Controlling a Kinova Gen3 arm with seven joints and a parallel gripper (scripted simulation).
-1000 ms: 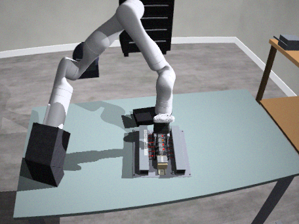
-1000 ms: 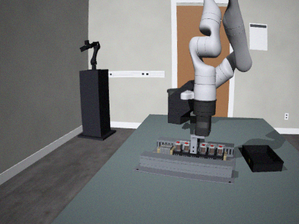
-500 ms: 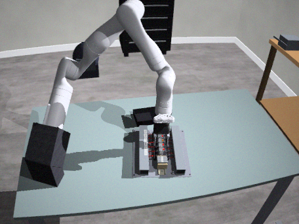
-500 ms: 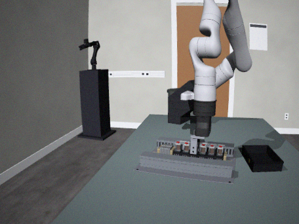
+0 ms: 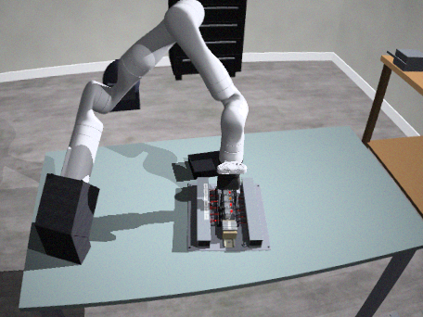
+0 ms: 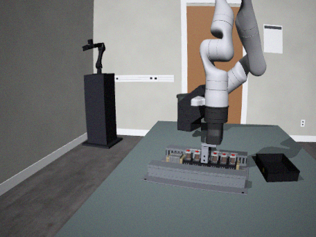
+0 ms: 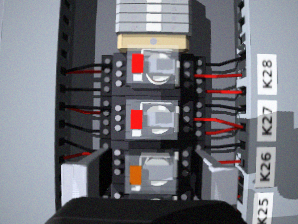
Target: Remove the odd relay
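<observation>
Right now the relay is 1 cm below my hand. The rest, counted from my hand: black parts tray (3 cm behind, 25 cm to the left, 4 cm below).
</observation>
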